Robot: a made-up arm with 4 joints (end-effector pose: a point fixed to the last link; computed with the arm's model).
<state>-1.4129 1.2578 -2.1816 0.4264</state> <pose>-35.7 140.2 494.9 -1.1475 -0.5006 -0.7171</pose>
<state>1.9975 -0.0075 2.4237 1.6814</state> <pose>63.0 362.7 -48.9 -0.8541 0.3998 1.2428</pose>
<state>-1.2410 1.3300 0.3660 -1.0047</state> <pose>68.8 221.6 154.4 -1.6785 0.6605 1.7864</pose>
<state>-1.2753 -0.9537 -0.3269 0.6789</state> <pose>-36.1 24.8 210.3 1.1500 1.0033 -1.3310</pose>
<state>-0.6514 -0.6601 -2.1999 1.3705</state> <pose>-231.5 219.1 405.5 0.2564 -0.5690 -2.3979</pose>
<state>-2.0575 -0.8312 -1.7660 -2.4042</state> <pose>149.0 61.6 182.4 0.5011 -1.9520 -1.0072</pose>
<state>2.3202 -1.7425 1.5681 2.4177</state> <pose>-174.0 183.6 -216.4 -1.0911 1.2285 2.4959</pose>
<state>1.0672 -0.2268 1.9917 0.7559</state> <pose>-153.3 369.4 151.1 -0.4573 -0.1315 1.9812</pose>
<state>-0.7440 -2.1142 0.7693 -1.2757</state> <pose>87.9 -75.7 275.0 0.6867 -0.0803 -0.3703</pose>
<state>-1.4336 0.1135 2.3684 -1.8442</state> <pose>132.8 256.7 387.1 0.3645 -0.9039 1.5125</pose>
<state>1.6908 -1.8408 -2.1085 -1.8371</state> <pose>-49.7 31.9 -111.8 -0.3488 0.3791 0.3117</pose>
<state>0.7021 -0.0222 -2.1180 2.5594</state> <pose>-189.8 97.3 -62.8 -1.5184 2.3671 0.2338</pose>
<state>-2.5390 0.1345 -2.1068 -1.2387</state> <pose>342.6 113.3 61.9 2.1000 -1.3145 -0.2096</pose>
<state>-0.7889 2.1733 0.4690 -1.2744</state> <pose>-52.1 121.4 107.2 2.2858 -0.1026 -1.5936</pose>
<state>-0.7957 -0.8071 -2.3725 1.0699</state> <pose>-139.3 233.0 496.9 -0.2097 -0.0709 -2.6239</pose>
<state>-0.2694 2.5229 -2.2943 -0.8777</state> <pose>-296.6 116.5 177.6 -1.4956 -2.0541 -1.7183</pose>
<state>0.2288 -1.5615 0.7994 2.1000</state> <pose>-69.3 224.6 323.5 -2.3234 -0.3585 -1.3094</pose>
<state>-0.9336 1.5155 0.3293 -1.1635</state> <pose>16.3 210.7 156.8 -2.2070 0.3582 1.6203</pose>
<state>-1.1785 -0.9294 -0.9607 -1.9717</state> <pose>119.3 51.3 227.9 -1.0139 2.0610 0.5078</pose>
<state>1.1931 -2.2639 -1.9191 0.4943</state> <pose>-279.7 59.8 -205.8 1.8760 1.1461 -0.2790</pose>
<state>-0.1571 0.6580 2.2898 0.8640</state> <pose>-109.4 312.9 20.6 0.2425 1.6968 1.6859</pose>
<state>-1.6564 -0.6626 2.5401 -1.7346</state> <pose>293.4 159.0 347.2 0.3261 -0.8791 0.7354</pose>
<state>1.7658 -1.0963 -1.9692 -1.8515</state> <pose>-83.5 17.3 -107.3 -0.1360 0.2612 -0.4221</pose>
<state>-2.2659 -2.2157 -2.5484 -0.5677</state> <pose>327.9 -65.4 259.7 0.1375 -1.2563 0.5784</pose>
